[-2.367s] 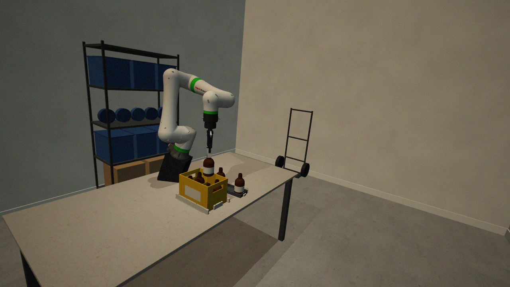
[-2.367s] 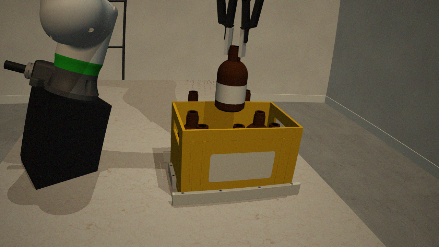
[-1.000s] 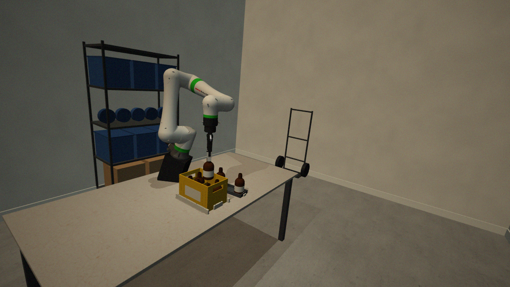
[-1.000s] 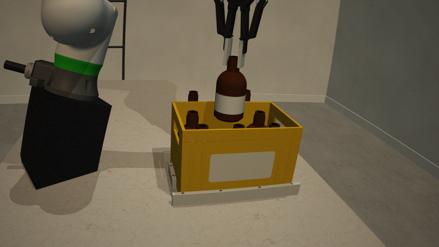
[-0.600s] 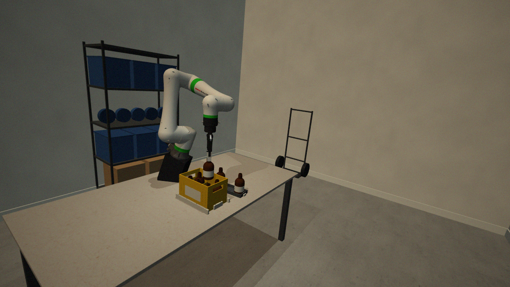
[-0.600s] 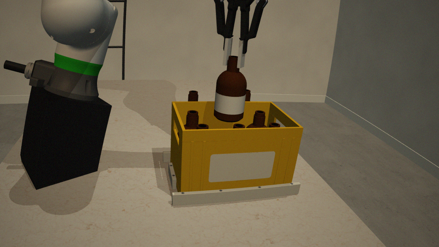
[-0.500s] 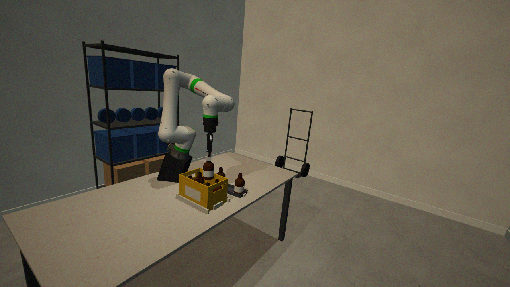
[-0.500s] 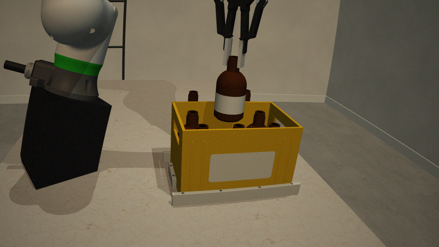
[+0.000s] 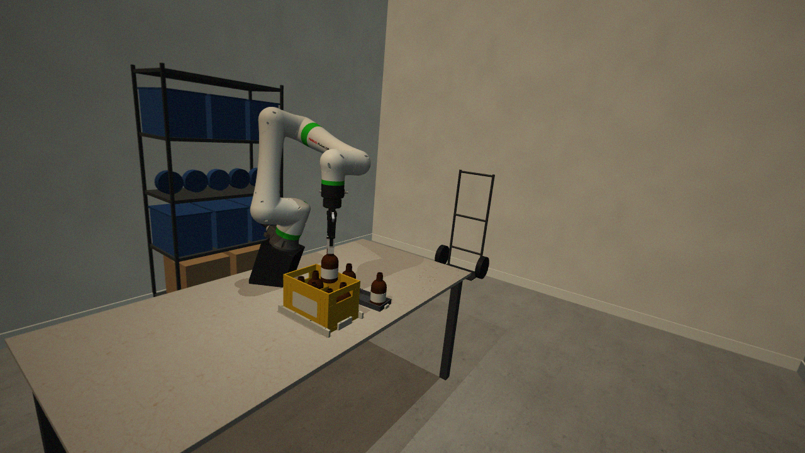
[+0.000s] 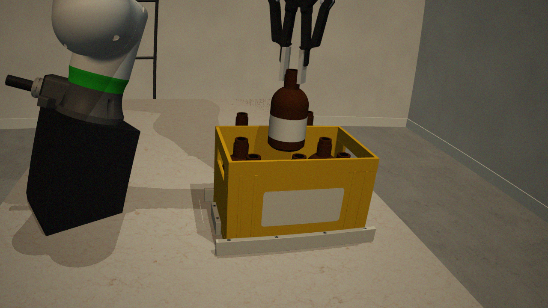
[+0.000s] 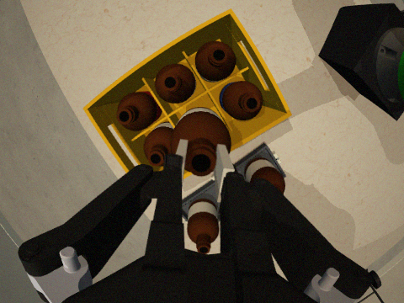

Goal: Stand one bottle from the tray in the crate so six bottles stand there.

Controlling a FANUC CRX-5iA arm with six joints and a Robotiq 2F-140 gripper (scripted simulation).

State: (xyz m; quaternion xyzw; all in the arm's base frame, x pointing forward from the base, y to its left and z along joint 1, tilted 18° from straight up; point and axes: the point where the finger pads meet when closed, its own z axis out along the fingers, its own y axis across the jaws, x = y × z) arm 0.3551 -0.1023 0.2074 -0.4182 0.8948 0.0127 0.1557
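Now: hand 4 cm to the left of the yellow crate and 23 cm above it. The rest, counted from my hand: grey tray: 3 cm ahead, 19 cm to the left, 30 cm below.
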